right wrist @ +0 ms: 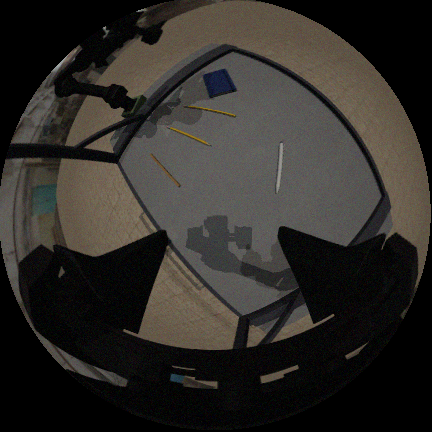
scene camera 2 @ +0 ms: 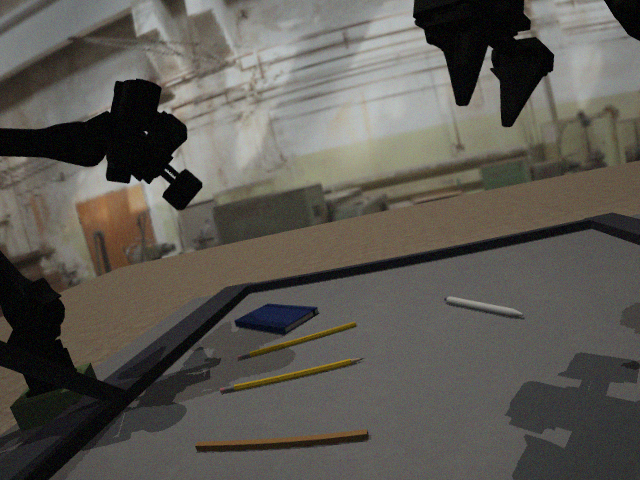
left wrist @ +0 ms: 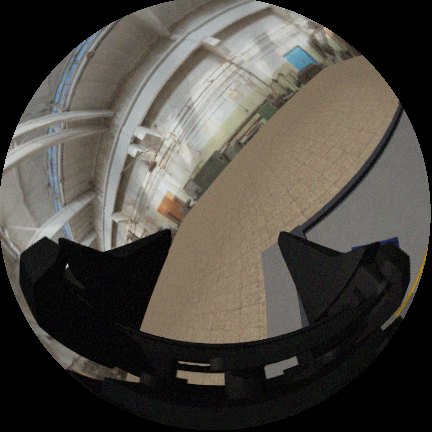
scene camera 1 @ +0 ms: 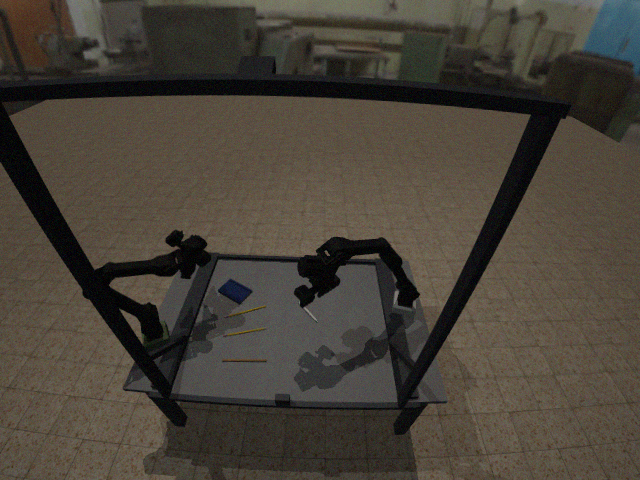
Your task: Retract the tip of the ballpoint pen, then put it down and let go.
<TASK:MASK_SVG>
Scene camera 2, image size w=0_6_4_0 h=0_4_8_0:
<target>my left gripper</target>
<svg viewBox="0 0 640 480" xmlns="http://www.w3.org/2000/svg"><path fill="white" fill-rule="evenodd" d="M157 111L154 126L149 126L149 129L146 129L148 134L146 135L145 132L138 131L138 135L149 141L153 147L153 162L146 171L131 175L138 181L143 179L147 184L150 184L154 178L161 175L170 183L162 197L176 210L184 210L201 190L202 182L187 169L178 173L169 165L173 159L171 155L187 140L187 127L174 115L167 114L165 111L162 113Z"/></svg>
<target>my right gripper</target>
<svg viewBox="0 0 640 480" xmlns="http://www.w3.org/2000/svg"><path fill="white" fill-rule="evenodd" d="M414 0L413 18L416 19L415 25L424 29L428 44L434 45L443 51L455 102L458 106L467 106L469 104L488 45L493 48L491 61L494 68L490 68L490 70L500 81L501 124L503 127L512 127L536 86L544 76L553 71L554 54L538 38L532 37L518 40L514 38L514 36L518 35L518 32L530 30L531 20L524 14L524 0Z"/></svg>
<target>blue notebook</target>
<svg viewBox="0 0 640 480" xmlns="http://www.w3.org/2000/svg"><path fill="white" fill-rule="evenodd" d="M234 321L237 327L285 335L319 314L317 307L268 303Z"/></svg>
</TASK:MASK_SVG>
